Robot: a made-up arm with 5 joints. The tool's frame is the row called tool. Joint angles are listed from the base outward. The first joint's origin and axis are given. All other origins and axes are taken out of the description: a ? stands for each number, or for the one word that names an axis. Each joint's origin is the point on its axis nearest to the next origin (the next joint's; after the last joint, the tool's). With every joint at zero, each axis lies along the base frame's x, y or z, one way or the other. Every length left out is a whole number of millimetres.
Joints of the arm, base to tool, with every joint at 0 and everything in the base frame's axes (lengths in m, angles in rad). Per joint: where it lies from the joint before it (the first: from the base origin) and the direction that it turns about. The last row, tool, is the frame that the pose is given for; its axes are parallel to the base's.
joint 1: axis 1 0 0 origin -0.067 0.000 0.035
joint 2: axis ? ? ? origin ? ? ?
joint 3: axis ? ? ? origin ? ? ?
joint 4: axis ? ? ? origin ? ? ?
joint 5: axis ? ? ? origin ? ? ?
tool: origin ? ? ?
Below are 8 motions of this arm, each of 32 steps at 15 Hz.
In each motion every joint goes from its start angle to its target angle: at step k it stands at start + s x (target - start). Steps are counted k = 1, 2, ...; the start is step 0. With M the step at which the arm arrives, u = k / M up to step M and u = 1 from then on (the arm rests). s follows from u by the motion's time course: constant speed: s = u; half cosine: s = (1 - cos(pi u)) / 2; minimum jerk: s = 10 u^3 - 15 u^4 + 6 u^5.
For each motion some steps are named. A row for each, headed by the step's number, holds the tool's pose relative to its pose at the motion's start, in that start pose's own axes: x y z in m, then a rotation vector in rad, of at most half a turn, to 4 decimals.
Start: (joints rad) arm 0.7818 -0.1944 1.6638 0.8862 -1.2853
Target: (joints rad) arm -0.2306 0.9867 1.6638 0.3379 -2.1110
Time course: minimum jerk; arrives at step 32
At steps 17, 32:
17: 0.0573 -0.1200 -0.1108 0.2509 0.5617 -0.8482
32: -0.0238 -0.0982 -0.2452 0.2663 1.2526 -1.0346

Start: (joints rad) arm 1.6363 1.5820 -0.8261 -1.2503 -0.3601
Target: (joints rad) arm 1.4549 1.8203 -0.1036 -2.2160 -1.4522
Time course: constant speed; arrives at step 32
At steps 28, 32:
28: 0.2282 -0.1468 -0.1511 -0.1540 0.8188 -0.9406
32: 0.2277 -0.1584 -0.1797 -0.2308 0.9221 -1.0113

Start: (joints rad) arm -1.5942 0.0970 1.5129 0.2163 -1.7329
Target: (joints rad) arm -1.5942 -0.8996 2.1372 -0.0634 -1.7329
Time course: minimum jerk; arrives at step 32
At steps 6, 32:
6: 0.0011 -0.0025 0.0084 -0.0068 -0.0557 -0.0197
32: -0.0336 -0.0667 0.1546 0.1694 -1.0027 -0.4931

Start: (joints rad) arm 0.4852 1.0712 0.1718 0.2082 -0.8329
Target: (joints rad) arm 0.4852 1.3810 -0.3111 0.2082 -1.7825
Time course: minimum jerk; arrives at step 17
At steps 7, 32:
7: 0.0801 -0.0265 0.0031 0.1109 -0.0210 -0.1630
32: 0.2291 -0.0749 0.0050 0.3215 -0.0061 -0.4683

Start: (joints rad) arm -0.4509 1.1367 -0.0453 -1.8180 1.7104
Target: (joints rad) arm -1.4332 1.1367 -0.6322 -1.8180 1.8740
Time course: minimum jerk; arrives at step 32
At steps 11, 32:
11: 0.0589 0.0168 0.0341 0.0575 0.2949 -0.1350
32: 0.3059 -0.0146 0.0592 0.4285 1.2466 -0.6217

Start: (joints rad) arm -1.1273 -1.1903 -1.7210 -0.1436 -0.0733
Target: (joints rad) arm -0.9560 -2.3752 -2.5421 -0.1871 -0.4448
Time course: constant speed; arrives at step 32
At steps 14, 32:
14: -0.0133 -0.0236 0.0234 0.4371 -0.0924 0.3363
32: -0.0128 -0.0396 0.0479 0.9875 -0.3245 0.7211

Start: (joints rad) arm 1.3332 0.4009 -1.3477 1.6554 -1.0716
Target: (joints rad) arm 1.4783 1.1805 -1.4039 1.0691 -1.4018
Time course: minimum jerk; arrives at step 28
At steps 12, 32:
12: 0.0346 0.0146 -0.0402 -0.1042 0.0340 0.1490
32: 0.0573 0.0782 -0.1022 -0.3507 -0.0924 0.3903

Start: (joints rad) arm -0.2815 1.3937 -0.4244 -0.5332 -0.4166
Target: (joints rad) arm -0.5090 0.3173 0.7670 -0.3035 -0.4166
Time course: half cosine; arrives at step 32
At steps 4, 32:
4: -0.0017 0.0006 -0.0005 0.0164 0.0397 -0.0245
32: -0.0508 -0.0378 -0.0338 -0.3083 0.7988 -0.9369

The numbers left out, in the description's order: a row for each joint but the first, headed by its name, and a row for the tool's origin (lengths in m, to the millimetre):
joint 2: axis 0 -1 0, xyz 0.000 -0.139 0.111
joint 3: axis 0 0 -1, xyz 0.033 0.000 -0.219
joint 4: axis 0 -1 0, xyz -0.153 -0.099 0.000
joint 5: axis 0 0 1, xyz -0.048 0.000 0.160
tool: xyz 0.092 0.249 0.000

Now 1 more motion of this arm.
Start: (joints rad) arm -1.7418 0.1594 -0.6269 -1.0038 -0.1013
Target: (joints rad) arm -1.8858 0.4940 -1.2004 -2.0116 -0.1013
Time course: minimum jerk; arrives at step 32
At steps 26, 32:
26: 0.1172 -0.1192 -0.1177 -0.7087 0.7570 -0.2910
32: 0.1203 -0.1319 -0.1220 -0.7402 0.7965 -0.3248

